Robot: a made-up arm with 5 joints. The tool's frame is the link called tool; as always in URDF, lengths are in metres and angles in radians.
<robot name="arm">
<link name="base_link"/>
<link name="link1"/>
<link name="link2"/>
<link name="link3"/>
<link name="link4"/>
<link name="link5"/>
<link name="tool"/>
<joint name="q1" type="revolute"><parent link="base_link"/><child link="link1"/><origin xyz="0.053 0 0.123" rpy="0 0 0"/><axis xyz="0 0 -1"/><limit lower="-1.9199" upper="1.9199"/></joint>
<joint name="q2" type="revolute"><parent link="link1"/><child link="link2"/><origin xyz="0.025 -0.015 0.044" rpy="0 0 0"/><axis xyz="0 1 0"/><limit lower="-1.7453" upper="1.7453"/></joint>
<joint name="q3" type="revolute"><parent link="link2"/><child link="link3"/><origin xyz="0.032 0 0.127" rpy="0 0 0"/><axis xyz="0 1 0"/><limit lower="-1.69" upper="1.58"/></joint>
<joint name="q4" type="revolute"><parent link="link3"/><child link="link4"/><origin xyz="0.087 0 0.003" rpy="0 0 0"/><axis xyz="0 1 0"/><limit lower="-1.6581" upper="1.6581"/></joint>
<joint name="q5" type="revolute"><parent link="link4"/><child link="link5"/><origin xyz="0.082 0.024 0" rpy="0 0 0"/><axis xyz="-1 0 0"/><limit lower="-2.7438" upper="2.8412"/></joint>
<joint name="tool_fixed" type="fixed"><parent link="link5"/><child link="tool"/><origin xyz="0 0 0" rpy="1.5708 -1.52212 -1.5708"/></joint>
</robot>
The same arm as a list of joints. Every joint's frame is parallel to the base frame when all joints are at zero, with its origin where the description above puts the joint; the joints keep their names.
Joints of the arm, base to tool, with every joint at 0 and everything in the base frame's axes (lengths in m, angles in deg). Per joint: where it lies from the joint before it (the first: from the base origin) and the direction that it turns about. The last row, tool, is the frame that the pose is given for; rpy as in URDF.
q1: axis -z xyz 0.053 0 0.123
q2: axis +y xyz 0.025 -0.015 0.044
q3: axis +y xyz 0.032 0 0.127
q4: axis +y xyz 0.087 0 0.003
q5: axis -x xyz 0.082 0.024 0
tool: xyz 0 0 0 rpy 90 -87.21 -90
Joint limits (deg, base to tool): -110..110 -100..100 -96.83..90.53 -95..95 -157.21..162.79

